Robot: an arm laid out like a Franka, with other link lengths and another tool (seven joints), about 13 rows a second.
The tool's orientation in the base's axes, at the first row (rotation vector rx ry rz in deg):
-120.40 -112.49 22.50
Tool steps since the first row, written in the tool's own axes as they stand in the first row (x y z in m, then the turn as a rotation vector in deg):
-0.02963 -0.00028 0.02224 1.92 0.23 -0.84
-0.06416 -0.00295 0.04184 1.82 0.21 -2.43
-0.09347 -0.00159 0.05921 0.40 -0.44 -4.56
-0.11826 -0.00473 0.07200 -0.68 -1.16 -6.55
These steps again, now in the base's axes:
-0.00995 -0.02974 -0.01973 0.63 1.91 0.64
-0.02150 -0.06417 -0.03599 1.17 1.82 2.14
-0.02818 -0.09366 -0.05175 1.23 0.47 4.41
-0.03717 -0.11829 -0.06179 1.19 -0.54 6.56

